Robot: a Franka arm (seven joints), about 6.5 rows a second.
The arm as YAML. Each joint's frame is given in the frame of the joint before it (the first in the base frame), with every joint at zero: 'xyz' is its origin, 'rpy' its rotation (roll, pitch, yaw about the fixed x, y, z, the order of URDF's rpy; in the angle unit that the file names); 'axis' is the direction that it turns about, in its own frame. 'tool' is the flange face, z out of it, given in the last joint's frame.
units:
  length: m
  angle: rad
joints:
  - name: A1
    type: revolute
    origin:
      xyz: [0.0, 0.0, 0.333]
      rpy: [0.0, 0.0, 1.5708]
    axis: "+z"
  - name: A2
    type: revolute
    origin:
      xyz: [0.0, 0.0, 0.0]
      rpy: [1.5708, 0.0, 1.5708]
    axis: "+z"
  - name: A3
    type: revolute
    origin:
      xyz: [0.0, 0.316, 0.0]
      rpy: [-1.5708, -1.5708, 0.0]
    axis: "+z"
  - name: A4
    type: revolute
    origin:
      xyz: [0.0, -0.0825, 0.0]
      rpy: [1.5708, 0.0, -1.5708]
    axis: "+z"
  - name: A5
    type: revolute
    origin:
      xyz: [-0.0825, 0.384, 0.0]
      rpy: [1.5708, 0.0, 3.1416]
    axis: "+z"
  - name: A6
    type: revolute
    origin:
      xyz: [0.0, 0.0, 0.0]
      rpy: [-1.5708, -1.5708, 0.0]
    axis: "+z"
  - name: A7
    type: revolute
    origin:
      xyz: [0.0, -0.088, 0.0]
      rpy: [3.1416, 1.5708, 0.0]
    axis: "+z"
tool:
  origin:
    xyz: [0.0, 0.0, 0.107]
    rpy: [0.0, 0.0, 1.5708]
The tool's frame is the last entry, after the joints.
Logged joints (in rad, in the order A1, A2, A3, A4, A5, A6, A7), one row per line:
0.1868 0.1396 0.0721 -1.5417 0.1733 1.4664 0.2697
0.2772 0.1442 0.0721 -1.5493 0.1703 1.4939 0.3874
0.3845 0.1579 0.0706 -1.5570 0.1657 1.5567 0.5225
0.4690 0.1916 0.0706 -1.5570 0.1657 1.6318 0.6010
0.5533 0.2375 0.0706 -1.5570 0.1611 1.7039 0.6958
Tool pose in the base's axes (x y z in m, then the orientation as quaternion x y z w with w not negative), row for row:
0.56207 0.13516 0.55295 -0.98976 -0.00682 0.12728 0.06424
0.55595 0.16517 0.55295 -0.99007 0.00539 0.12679 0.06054
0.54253 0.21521 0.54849 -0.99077 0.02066 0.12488 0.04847
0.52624 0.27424 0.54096 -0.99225 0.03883 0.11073 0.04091
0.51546 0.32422 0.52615 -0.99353 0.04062 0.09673 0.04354
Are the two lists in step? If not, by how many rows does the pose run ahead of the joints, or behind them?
The pose runs 1 row behind the joints: the pose in row i belongs to the joints in row i - 1.
